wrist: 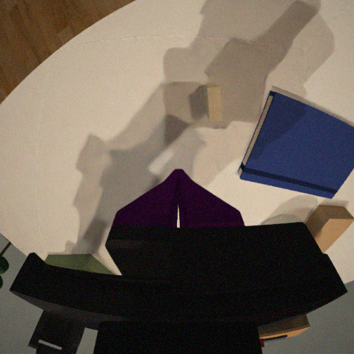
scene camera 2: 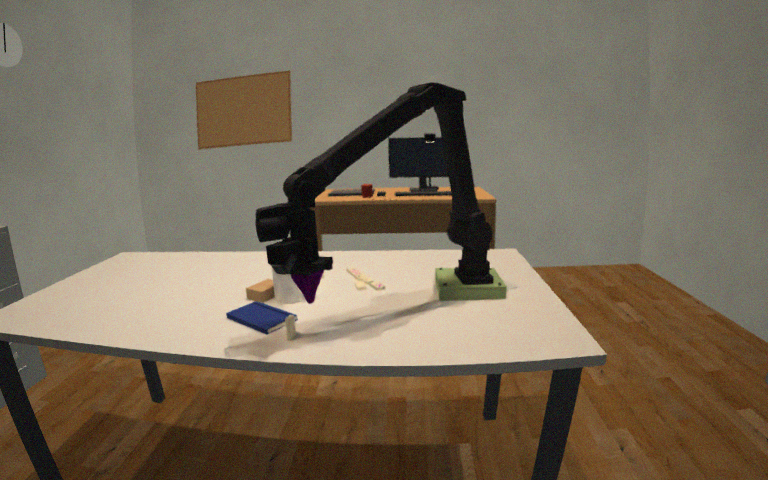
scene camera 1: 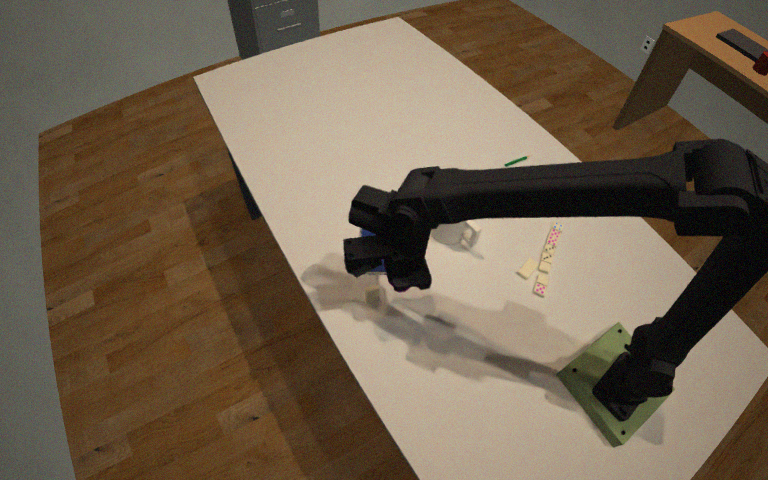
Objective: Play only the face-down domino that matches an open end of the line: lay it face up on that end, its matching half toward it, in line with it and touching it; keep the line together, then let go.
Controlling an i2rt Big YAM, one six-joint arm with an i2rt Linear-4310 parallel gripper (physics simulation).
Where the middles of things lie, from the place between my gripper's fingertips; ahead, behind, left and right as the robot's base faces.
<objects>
Now: hand 7 cm short of the white mug point(scene camera 1: 445, 233), 22 cm to the left of it and 2 cm above it.
</objects>
